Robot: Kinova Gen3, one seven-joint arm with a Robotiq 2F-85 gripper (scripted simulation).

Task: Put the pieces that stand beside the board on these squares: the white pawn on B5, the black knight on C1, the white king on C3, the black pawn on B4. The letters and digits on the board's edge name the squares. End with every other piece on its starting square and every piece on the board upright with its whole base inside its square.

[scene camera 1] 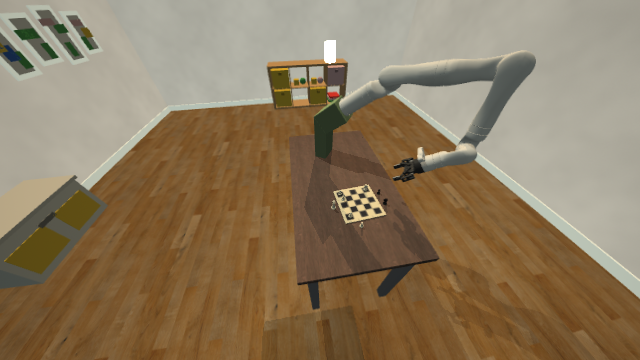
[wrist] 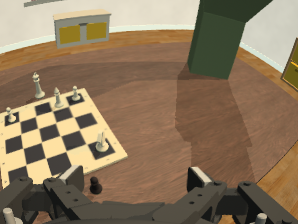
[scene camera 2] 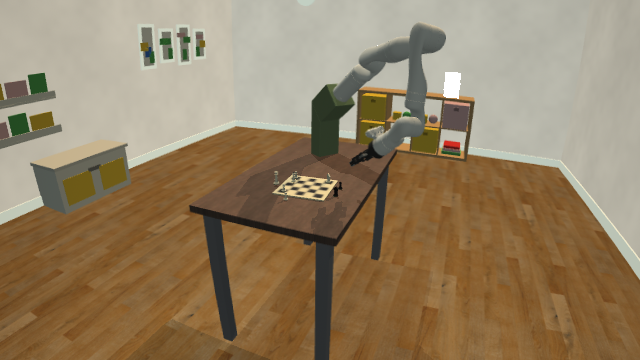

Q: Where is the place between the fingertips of the gripper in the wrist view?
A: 135, 178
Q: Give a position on a chessboard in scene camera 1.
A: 364, 205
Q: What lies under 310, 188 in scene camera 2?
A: A chessboard.
